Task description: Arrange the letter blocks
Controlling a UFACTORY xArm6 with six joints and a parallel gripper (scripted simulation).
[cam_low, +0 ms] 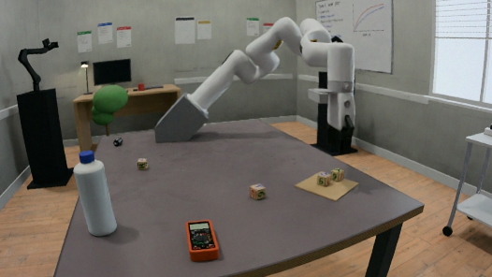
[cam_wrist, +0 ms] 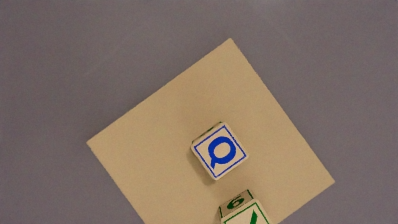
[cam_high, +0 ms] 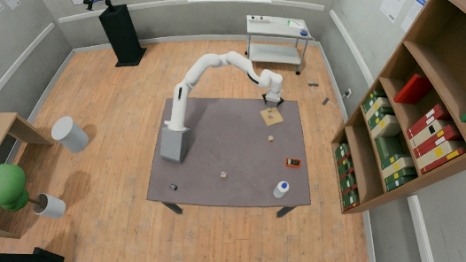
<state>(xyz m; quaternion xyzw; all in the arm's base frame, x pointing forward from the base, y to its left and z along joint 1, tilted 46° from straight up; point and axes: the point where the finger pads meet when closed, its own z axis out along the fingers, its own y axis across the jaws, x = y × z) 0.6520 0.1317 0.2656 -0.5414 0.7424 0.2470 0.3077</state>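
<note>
My gripper is now 10 mm short of the tan mat, 30 mm to the left of it and 110 mm above it. Also, from my hand: black object: 650 mm behind, 660 mm to the right, 100 mm below; then white bottle: 50 mm ahead, 650 mm to the right, 30 mm below.
</note>
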